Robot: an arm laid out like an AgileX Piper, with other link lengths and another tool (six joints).
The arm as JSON. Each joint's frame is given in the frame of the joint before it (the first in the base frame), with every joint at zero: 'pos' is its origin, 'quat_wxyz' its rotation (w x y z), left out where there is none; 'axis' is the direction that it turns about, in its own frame. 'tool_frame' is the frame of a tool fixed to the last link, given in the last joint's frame.
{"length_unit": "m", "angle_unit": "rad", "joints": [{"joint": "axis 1", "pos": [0.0, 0.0, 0.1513], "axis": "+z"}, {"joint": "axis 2", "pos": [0.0, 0.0, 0.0], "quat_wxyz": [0.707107, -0.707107, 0.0, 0.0], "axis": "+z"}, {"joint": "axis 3", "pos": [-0.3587, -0.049, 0.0], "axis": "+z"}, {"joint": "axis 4", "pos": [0.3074, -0.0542, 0.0], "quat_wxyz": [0.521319, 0.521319, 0.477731, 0.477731], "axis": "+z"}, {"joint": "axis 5", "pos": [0.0, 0.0, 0.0], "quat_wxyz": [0.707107, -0.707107, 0.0, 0.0], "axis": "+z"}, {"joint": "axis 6", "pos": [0.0, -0.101, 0.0], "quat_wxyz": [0.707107, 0.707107, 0.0, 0.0], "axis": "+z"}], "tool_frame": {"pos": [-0.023, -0.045, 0.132], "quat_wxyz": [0.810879, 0.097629, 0.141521, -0.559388]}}
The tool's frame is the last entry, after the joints.
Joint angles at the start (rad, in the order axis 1, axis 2, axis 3, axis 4, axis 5, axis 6): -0.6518, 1.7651, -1.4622, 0.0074, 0.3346, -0.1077
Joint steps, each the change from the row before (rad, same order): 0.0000, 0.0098, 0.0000, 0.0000, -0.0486, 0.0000; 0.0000, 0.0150, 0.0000, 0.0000, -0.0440, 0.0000; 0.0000, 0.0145, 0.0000, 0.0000, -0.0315, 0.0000; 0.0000, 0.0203, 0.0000, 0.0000, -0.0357, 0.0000; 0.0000, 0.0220, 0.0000, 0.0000, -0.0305, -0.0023; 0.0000, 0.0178, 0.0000, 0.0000, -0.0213, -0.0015; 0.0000, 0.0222, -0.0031, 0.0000, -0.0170, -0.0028; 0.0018, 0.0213, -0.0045, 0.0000, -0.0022, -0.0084; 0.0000, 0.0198, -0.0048, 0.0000, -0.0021, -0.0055; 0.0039, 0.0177, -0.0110, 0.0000, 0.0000, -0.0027; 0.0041, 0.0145, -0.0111, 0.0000, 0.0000, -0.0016; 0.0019, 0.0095, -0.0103, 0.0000, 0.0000, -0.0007; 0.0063, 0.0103, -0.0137, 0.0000, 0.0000, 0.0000; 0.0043, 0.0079, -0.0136, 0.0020, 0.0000, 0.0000; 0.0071, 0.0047, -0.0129, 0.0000, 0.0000, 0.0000; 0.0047, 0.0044, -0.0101, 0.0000, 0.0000, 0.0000
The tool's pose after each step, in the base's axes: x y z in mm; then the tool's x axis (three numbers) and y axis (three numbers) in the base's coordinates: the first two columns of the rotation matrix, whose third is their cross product. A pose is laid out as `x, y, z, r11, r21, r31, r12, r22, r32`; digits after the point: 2 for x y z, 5 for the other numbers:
488.52, -425.56, 359.43, -0.88014, -0.47229, -0.04797, -0.21881, 0.49329, -0.84190
493.99, -429.83, 359.28, -0.87905, -0.47296, -0.05987, -0.19913, 0.47837, -0.85528
498.38, -433.25, 356.69, -0.87830, -0.47342, -0.06681, -0.18744, 0.46952, -0.86280
503.83, -437.49, 351.14, -0.87757, -0.47385, -0.07307, -0.17676, 0.46143, -0.86939
509.13, -441.52, 343.28, -0.87680, -0.47504, -0.07461, -0.17235, 0.45532, -0.87349
513.07, -444.52, 336.06, -0.87642, -0.47571, -0.07476, -0.17089, 0.45240, -0.87529
517.68, -447.98, 326.48, -0.87615, -0.47670, -0.07157, -0.17420, 0.45154, -0.87508
522.30, -449.66, 315.05, -0.87461, -0.48126, -0.05873, -0.19079, 0.45300, -0.87085
525.73, -452.07, 304.56, -0.87415, -0.48318, -0.04901, -0.20341, 0.45589, -0.86648
531.16, -452.69, 298.09, -0.87198, -0.48756, -0.04412, -0.21163, 0.45667, -0.86410
536.26, -452.88, 293.79, -0.86976, -0.49173, -0.04145, -0.21692, 0.45641, -0.86292
539.63, -453.71, 292.49, -0.86866, -0.49370, -0.04120, -0.21770, 0.45509, -0.86343
545.52, -452.53, 292.34, -0.86541, -0.49925, -0.04257, -0.21819, 0.45197, -0.86494
550.17, -452.17, 293.74, -0.86337, -0.50242, -0.04656, -0.21487, 0.44958, -0.86701
555.63, -449.88, 297.12, -0.85946, -0.50877, -0.04986, -0.21227, 0.44389, -0.87058
559.58, -448.57, 299.25, -0.85682, -0.51297, -0.05215, -0.21030, 0.44001, -0.87302

